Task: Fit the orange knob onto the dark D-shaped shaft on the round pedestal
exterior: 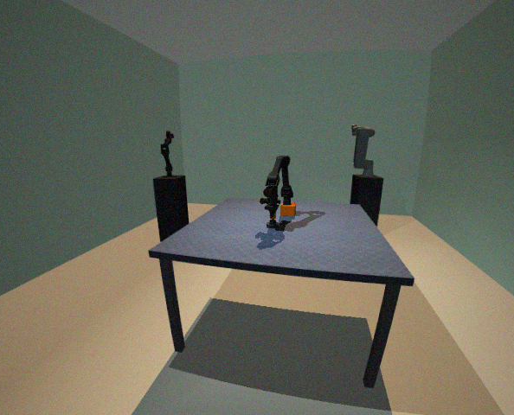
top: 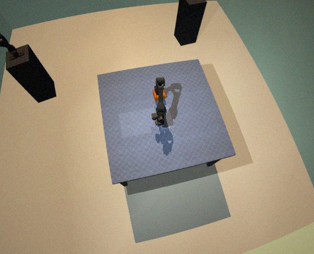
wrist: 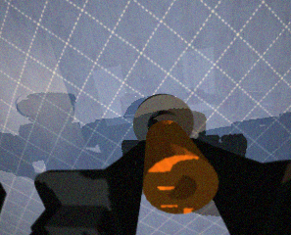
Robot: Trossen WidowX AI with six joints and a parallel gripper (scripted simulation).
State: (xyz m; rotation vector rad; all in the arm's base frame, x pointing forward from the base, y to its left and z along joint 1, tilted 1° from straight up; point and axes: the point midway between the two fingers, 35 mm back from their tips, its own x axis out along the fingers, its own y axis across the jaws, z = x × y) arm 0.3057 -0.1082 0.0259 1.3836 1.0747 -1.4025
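The orange knob is 20 mm above my gripper tip. Also, from my gripper tip: dark shaft (40 mm below).
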